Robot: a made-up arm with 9 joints. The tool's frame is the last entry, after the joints.
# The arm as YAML. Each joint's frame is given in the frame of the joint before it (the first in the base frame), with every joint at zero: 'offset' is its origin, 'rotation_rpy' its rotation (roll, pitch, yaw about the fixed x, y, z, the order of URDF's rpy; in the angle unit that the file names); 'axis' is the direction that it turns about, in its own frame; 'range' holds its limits. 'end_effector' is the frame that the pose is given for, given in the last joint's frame.
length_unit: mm
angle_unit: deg
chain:
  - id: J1
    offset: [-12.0, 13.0, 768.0]
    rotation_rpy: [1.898, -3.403, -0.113]
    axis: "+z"
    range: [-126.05, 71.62]
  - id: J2
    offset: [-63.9, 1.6, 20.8]
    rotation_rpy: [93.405, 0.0, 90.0]
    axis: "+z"
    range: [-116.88, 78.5]
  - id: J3
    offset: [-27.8, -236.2, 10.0]
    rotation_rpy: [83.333, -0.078, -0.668]
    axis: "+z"
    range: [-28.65, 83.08]
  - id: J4
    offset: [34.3, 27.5, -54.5]
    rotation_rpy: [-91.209, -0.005, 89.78]
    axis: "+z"
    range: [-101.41, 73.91]
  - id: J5
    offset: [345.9, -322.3, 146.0]
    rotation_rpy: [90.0, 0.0, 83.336]
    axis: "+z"
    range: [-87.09, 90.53]
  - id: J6
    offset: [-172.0, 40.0, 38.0]
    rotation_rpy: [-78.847, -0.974, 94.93]
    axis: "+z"
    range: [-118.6, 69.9]
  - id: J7
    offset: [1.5, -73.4, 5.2]
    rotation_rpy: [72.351, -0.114, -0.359]
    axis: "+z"
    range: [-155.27, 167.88]
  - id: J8
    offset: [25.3, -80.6, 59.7]
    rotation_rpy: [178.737, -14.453, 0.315]
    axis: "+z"
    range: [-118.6, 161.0]
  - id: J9
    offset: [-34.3, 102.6, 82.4]
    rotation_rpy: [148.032, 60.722, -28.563]
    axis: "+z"
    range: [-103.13, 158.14]
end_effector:
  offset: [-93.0, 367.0, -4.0]
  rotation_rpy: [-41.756, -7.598, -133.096]
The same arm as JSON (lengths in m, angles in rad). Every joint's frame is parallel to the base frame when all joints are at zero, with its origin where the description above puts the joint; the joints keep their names.
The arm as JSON. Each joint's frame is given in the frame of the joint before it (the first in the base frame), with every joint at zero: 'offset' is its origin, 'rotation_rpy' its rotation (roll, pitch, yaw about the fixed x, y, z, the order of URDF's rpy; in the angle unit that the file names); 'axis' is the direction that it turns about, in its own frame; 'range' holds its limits. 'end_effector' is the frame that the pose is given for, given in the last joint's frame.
{
  "length_unit": "m",
  "angle_unit": "rad",
  "chain": [
    {
      "id": "J1",
      "offset": [
        -0.012,
        0.013,
        0.768
      ],
      "rotation_rpy": [
        0.0,
        0.0,
        0.0
      ],
      "axis": [
        -0.059399,
        -0.033,
        0.997689
      ],
      "range": [
        -2.2,
        1.25
      ]
    },
    {
      "id": "J2",
      "offset": [
        -0.065,
        0.001,
        0.017
      ],
      "rotation_rpy": [
        0.0,
        0.0,
        0.0
      ],
      "axis": "+x",
      "range": [
        -2.0399,
        1.3701
      ]
    },
    {
      "id": "J3",
      "offset": [
        0.01,
        -0.02,
        -0.237
      ],
      "rotation_rpy": [
        0.0,
        0.0,
        0.0
      ],
      "axis": [
        0.116102,
        0.0211,
        -0.993013
      ],
      "range": [
        -0.5,
        1.45
      ]
    },
    {
      "id": "J4",
      "offset": [
        0.021,
        0.033,
        0.058
      ],
      "rotation_rpy": [
        0.0,
        0.0,
        0.0
      ],
      "axis": "-y",
      "range": [
        -1.7699,
        1.29
      ]
    },
    {
      "id": "J5",
      "offset": [
        0.381,
        -0.146,
        -0.28
      ],
      "rotation_rpy": [
        0.0,
        0.0,
        0.0
      ],
      "axis": "+x",
      "range": [
        -1.52,
        1.58
      ]
    },
    {
      "id": "J6",
      "offset": [
        0.038,
        -0.04,
        -0.172
      ],
      "rotation_rpy": [
        0.0,
        0.0,
        0.0
      ],
      "axis": [
        0.1934,
        0.0876,
        -0.977201
      ],
      "range": [
        -2.07,
        1.22
      ]
    },
    {
      "id": "J7",
      "offset": [
        0.073,
        -0.001,
        0.009
      ],
      "rotation_rpy": [
        0.0,
        0.0,
        0.0
      ],
      "axis": [
        0.993302,
        0.0331,
        -0.1107
      ],
      "range": [
        -2.71,
        2.9301
      ]
    },
    {
      "id": "J8",
      "offset": [
        0.069,
        -0.0299,
        0.071
      ],
      "rotation_rpy": [
        0.0,
        0.0,
        0.0
      ],
      "axis": [
        -0.95342,
        -0.282406,
        0.106002
      ],
      "range": [
        -2.07,
        2.81
      ]
    },
    {
      "id": "J9",
      "offset": [
        -0.074,
        0.001,
        0.1141
      ],
      "rotation_rpy": [
        0.0,
        0.0,
        0.0
      ],
      "axis": [
        0.136705,
        0.989434,
        -0.048302
      ],
      "range": [
        -1.8,
        2.7601
      ]
    }
  ],
  "end_effector": {
    "offset": [
      -0.224,
      0.012,
      -0.305
    ],
    "rotation_rpy": [
      1.2855,
      -1.1607,
      2.5451
    ]
  }
}

